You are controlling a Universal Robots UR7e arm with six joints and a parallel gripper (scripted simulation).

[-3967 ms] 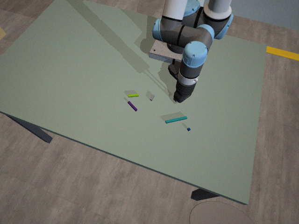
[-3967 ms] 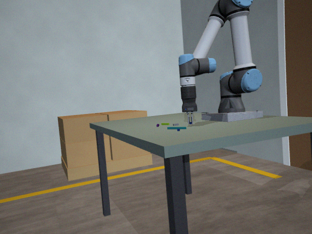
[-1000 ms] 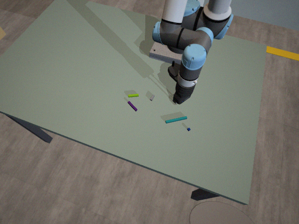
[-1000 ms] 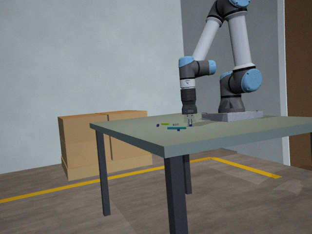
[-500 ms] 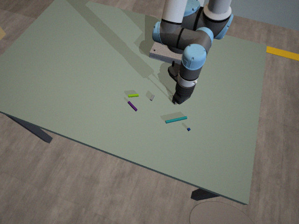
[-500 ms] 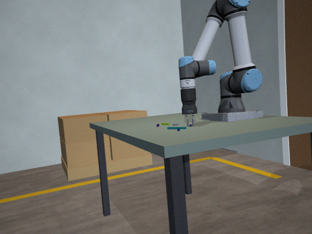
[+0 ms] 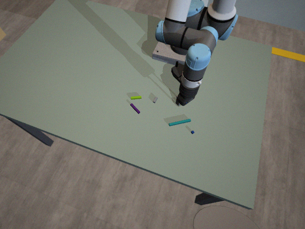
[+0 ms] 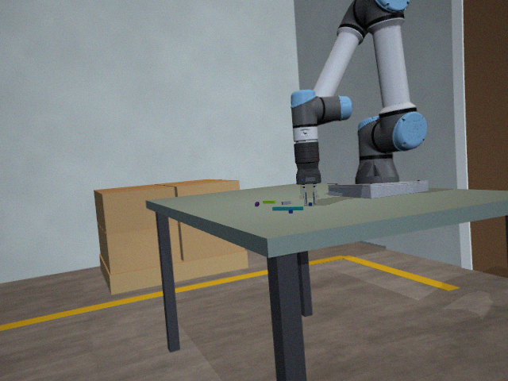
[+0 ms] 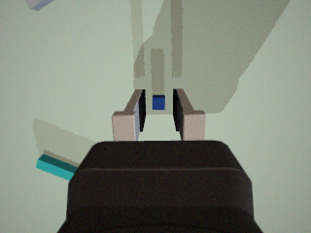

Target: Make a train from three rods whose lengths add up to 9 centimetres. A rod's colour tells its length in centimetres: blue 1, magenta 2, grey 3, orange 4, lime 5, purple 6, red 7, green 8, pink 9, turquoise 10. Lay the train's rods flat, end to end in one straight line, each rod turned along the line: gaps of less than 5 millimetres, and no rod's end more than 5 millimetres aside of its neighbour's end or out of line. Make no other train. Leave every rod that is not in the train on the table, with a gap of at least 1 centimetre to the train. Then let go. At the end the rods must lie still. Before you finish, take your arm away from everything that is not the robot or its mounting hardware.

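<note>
The grey rod is 30 mm ahead of my hand, 110 mm to the right of it and 20 mm below it. The rest, counted from my hand: lime rod: 60 mm ahead, 200 mm to the right, 20 mm below; purple rod: 120 mm ahead, 180 mm to the right, 20 mm below; turquoise rod: 100 mm ahead, 40 mm to the left, 20 mm below.
</note>
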